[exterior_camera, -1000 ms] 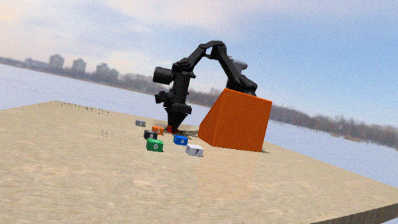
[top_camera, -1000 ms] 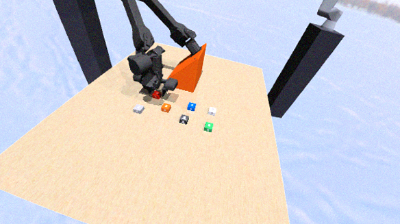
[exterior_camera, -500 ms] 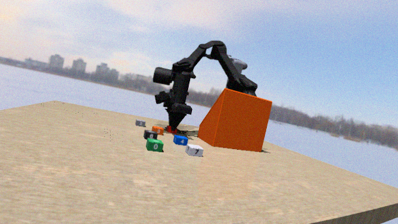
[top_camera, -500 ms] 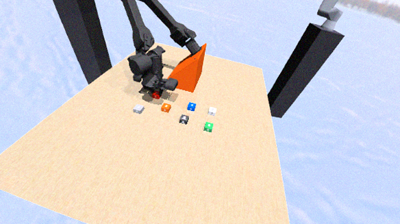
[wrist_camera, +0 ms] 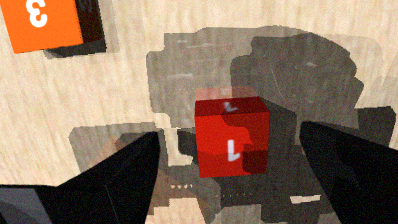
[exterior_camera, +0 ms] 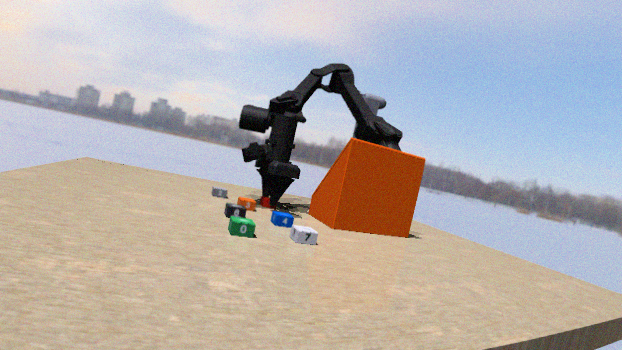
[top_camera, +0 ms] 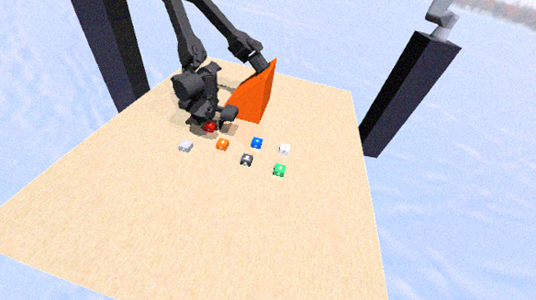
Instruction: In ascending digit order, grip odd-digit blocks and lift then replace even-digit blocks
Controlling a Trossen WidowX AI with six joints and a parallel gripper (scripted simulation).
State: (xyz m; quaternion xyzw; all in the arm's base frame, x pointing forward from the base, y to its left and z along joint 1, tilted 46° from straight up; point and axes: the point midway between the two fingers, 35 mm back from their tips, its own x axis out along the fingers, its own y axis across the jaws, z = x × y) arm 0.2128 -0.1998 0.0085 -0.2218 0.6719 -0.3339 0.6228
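My gripper tip is now right at the red block. Also, from my gripper tip: blue block 40 mm ahead, 170 mm to the left; then orange block 70 mm ahead, 60 mm to the left; then grey block 110 mm ahead, 40 mm to the right.
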